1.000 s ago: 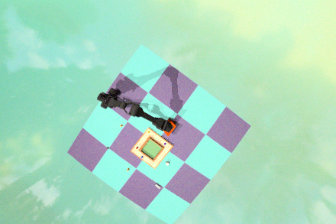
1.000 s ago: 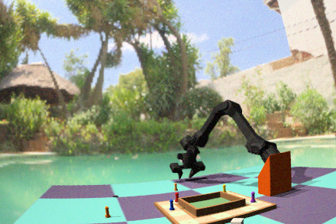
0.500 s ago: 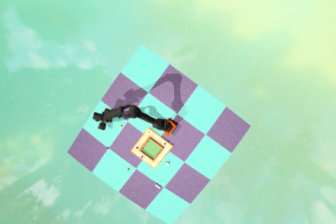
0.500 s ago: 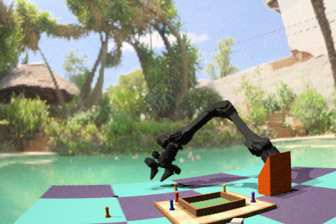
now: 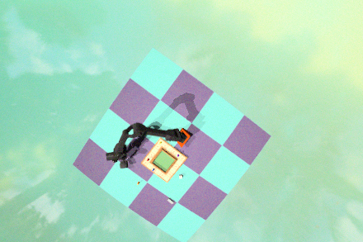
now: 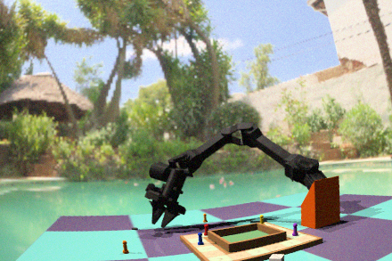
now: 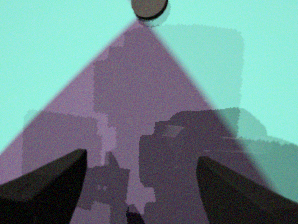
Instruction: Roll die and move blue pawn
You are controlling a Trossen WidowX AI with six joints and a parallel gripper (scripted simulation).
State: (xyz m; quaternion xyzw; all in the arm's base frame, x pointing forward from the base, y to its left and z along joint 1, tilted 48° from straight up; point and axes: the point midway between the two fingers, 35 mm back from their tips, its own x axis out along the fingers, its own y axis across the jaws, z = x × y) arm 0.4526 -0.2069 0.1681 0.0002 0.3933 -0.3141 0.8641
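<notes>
Right now my gripper tip is 180 mm past the white die, 470 mm to the right of it and 10 mm above it. Round my gripper tip: blue pawn (80 mm behind, 250 mm to the left, 10 mm above); then red pawn (120 mm behind, 160 mm to the left, 10 mm above); then green-floored tray (200 mm behind, 270 mm to the left, 10 mm below).
</notes>
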